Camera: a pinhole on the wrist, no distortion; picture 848 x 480 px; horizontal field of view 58.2 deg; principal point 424.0 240.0 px. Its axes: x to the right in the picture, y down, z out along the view. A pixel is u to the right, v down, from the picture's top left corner.
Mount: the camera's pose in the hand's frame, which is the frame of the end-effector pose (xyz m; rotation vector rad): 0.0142 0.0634 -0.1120 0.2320 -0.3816 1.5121
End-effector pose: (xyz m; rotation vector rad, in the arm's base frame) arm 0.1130 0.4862 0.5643 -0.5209 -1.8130 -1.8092
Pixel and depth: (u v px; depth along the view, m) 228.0 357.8 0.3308
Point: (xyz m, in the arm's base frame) 0.0710 0.6424 0.4157
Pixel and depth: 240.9 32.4 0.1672
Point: 0.0528 0.5111 0.5592
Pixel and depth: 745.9 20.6 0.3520
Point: 0.0597 0.7569 0.6710
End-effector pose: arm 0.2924 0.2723 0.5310 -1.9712 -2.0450 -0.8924
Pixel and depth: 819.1 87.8 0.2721
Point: 0.4260 0.4069 0.4200
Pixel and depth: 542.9 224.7 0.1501
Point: 0.3285 0.2913 0.5122
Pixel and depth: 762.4 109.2 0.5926
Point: 0.5103 0.6008 0.1458
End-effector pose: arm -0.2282 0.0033 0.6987 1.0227 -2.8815 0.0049
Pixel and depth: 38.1 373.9 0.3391
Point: -0.0358 -0.1210 0.5584
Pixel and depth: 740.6 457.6 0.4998
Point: -0.1712 0.1565 0.2731
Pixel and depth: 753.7 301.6 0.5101
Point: -0.2522 0.0949 0.2580
